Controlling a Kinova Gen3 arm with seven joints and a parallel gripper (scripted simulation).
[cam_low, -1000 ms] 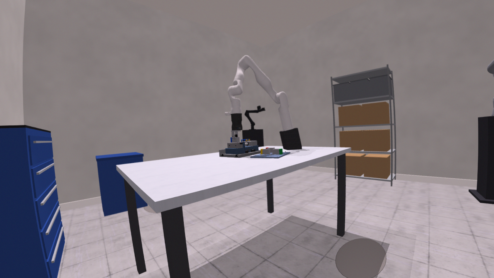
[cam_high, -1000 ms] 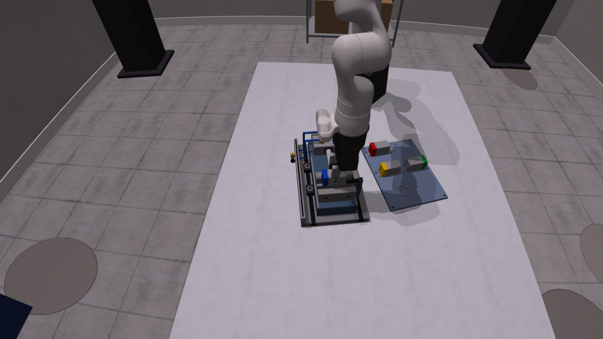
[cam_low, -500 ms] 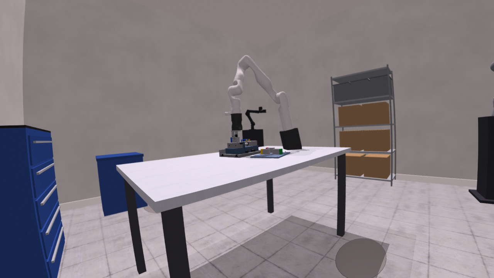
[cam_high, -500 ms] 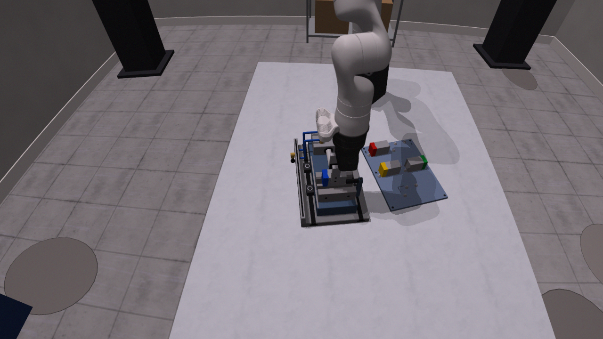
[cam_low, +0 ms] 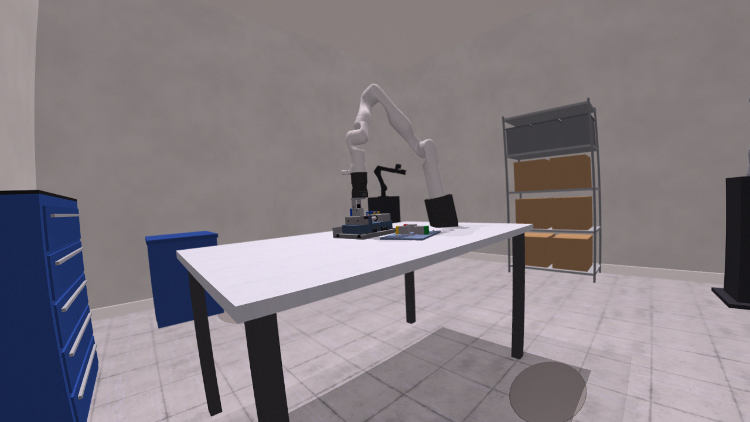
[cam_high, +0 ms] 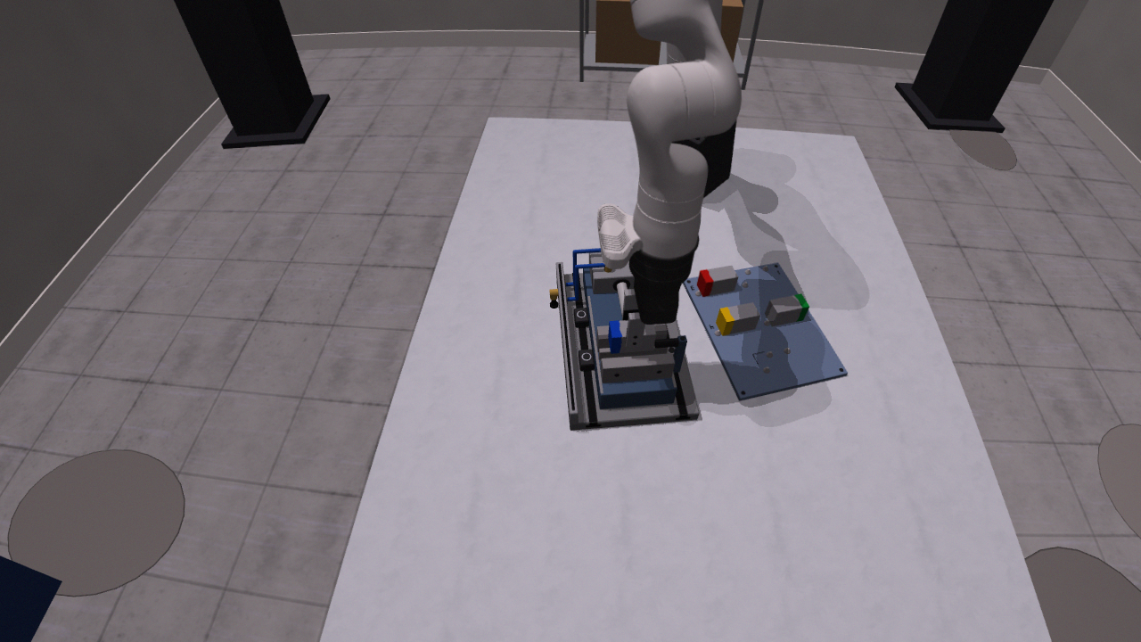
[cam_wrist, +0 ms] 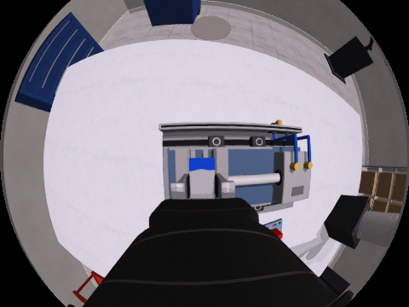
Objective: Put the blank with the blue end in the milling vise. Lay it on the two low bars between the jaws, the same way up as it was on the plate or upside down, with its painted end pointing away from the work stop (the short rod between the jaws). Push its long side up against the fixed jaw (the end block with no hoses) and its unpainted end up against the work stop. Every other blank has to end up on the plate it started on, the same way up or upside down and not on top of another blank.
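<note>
The blue-ended blank lies 2 cm below my hand. Round my hand: vise base rail: 10 cm below, 9 cm to the right, 7 cm behind; then work stop rod: 5 cm to the left, 5 cm below, 1 cm behind; then fixed jaw: 6 cm below, 3 cm ahead, 1 cm to the left.
</note>
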